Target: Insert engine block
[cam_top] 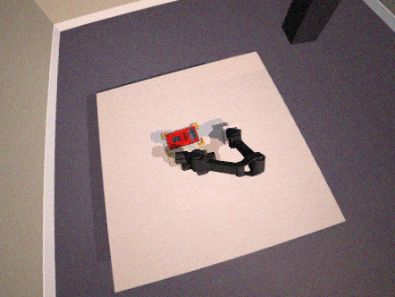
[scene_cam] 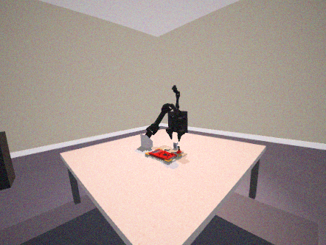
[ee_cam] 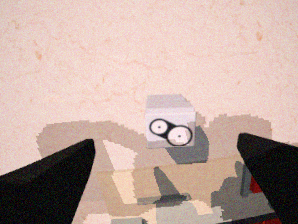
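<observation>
My gripper tip is now 1 cm short of the engine block, 1 cm to the right of it and 4 cm above it.
</observation>
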